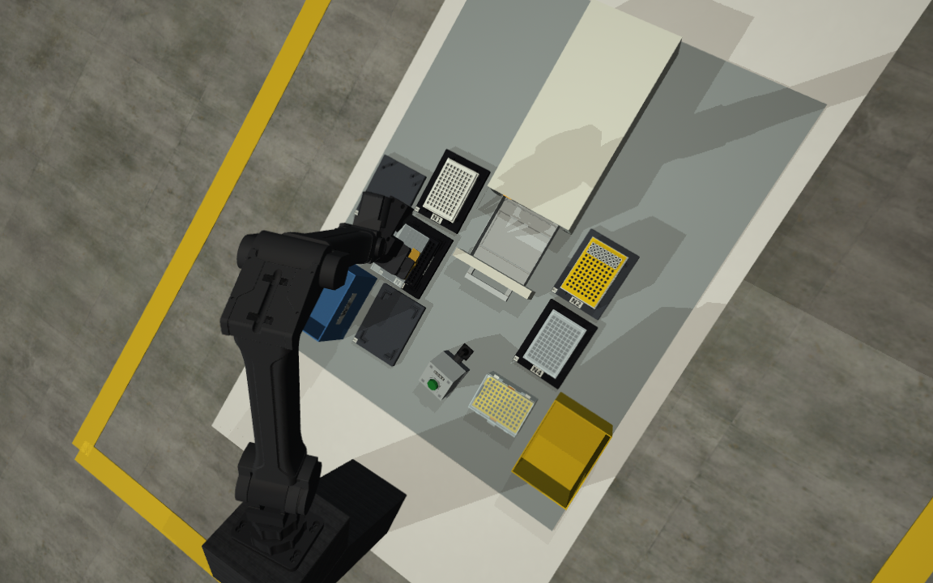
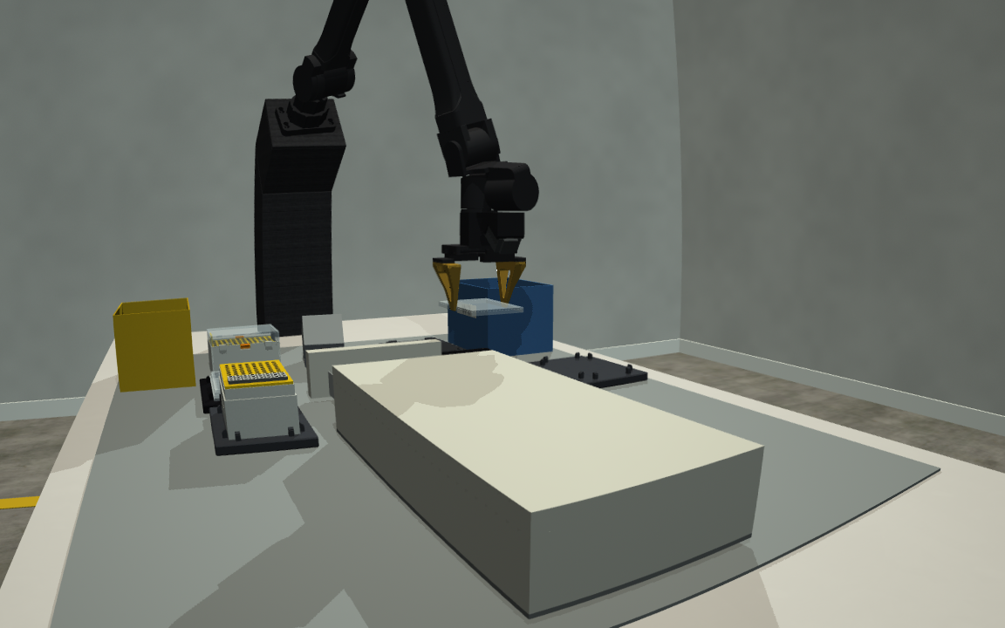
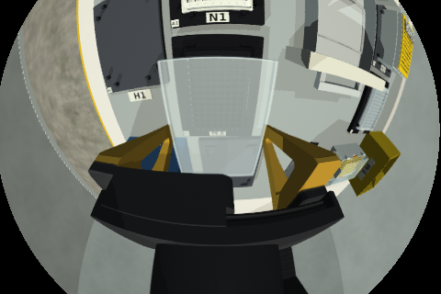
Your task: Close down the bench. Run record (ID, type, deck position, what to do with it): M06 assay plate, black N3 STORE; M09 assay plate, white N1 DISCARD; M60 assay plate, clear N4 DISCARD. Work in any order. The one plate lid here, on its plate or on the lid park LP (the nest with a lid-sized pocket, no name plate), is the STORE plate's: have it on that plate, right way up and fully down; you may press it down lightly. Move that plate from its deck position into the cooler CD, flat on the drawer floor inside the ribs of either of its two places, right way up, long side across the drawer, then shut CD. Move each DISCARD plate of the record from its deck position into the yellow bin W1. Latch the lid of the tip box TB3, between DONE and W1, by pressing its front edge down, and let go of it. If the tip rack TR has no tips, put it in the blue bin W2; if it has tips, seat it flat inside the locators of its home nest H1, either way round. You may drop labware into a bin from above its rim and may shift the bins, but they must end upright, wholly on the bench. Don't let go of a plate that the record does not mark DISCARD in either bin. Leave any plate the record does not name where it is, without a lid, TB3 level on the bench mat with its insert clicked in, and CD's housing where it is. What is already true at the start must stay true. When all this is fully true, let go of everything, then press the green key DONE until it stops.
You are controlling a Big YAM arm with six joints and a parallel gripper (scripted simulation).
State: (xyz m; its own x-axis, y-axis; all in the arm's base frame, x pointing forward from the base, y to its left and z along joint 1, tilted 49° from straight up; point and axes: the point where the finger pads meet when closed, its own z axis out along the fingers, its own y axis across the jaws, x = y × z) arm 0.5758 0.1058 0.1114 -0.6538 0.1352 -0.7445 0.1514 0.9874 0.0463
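Right now the black plate is 9 cm below my hand. From my hand the other things lie so: nest N3 (10 cm below); then clear plate lid (right at my hand); then home nest H1 (12 cm ahead, 11 cm to the left, 10 cm below).
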